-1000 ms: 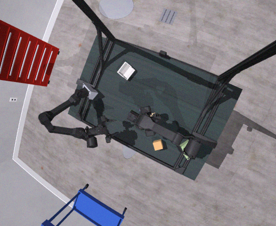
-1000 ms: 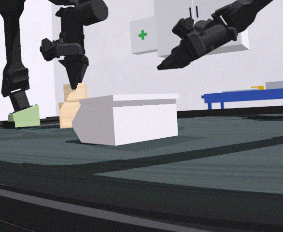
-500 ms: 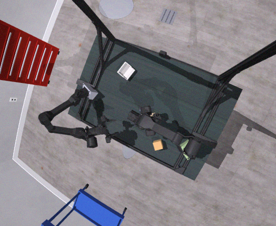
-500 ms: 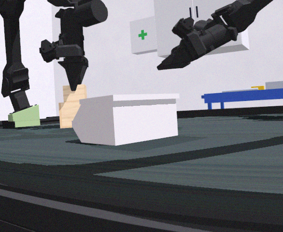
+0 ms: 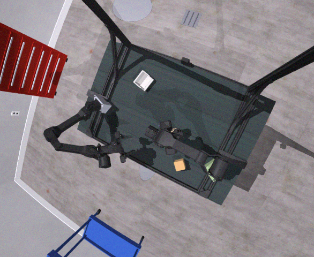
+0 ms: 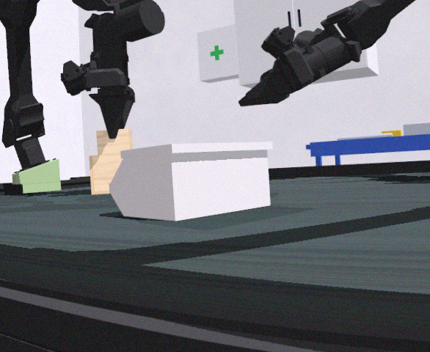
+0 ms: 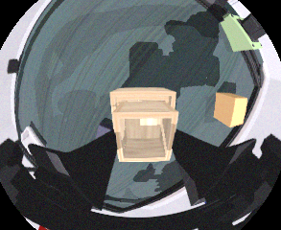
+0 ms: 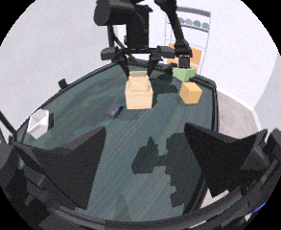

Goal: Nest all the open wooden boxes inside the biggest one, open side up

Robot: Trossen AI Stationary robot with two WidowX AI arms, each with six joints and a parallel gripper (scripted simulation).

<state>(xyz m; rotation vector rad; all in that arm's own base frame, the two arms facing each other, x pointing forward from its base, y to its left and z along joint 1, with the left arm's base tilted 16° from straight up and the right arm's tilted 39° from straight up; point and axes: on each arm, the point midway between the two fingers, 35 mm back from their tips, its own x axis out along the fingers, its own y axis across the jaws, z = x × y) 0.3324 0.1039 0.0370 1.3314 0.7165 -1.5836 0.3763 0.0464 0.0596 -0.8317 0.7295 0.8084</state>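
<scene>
Right now my left hand is 2 cm past the dark purple block, 9 cm to the left of it and 11 cm above it. Also, from my left hand: orange block: 14 cm ahead, 14 cm to the left, 9 cm below; white bin: 23 cm behind, 34 cm to the right, 9 cm below.
</scene>
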